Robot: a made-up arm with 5 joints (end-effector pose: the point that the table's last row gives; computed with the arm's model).
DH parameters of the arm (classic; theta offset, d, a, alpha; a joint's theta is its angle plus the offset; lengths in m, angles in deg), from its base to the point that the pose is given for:
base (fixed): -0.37 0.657 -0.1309 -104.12
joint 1: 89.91 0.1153 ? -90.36
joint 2: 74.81 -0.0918 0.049 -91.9
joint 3: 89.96 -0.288 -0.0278 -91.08
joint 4: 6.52 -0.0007 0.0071 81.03
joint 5: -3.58 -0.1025 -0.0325 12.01
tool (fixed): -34.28 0.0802 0 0
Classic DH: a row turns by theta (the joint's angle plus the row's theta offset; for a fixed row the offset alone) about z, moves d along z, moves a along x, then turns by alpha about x.
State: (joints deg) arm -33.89 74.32 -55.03 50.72 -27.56
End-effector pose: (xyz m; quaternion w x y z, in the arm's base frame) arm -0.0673 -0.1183 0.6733 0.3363 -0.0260 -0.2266 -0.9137
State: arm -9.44 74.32 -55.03 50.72 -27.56
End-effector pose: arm -0.0785 -0.1245 0.6486 0.3280 -0.2243 -0.1498 -0.9054
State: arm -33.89 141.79 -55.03 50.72 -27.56
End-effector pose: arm -0.2374 -0.0434 0.9156 0.0239 0.1751 0.6275 0.7583
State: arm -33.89 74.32 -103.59 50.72 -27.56
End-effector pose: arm -0.0187 -0.1093 0.6917 0.1396 0.3453 -0.2376 -0.8971
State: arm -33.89 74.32 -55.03 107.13 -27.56
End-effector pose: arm -0.0710 -0.0999 0.7040 0.3203 0.0180 0.2585 -0.9112
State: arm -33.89 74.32 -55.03 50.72 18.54
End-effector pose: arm -0.0910 -0.1321 0.6814 0.6734 -0.0646 -0.1340 -0.7242
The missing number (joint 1, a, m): -0.0963
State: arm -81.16 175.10 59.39 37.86 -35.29
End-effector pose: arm -0.5175 0.1415 0.7321 0.2297 0.6158 0.0752 0.7499
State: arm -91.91 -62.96 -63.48 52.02 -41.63
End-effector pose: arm -0.1809 0.3923 0.6171 0.8523 0.2626 0.3787 -0.2473
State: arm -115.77 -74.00 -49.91 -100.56 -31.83
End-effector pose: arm -0.2020 0.4311 0.6022 0.0738 0.9485 -0.2498 -0.1802
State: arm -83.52 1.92 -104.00 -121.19 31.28
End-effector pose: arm 0.0695 0.1490 0.6483 0.0168 0.0831 0.7300 0.6782
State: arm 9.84 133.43 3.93 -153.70 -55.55
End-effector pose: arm 0.0009 -0.0520 0.9165 0.7613 0.1990 -0.3524 0.5065
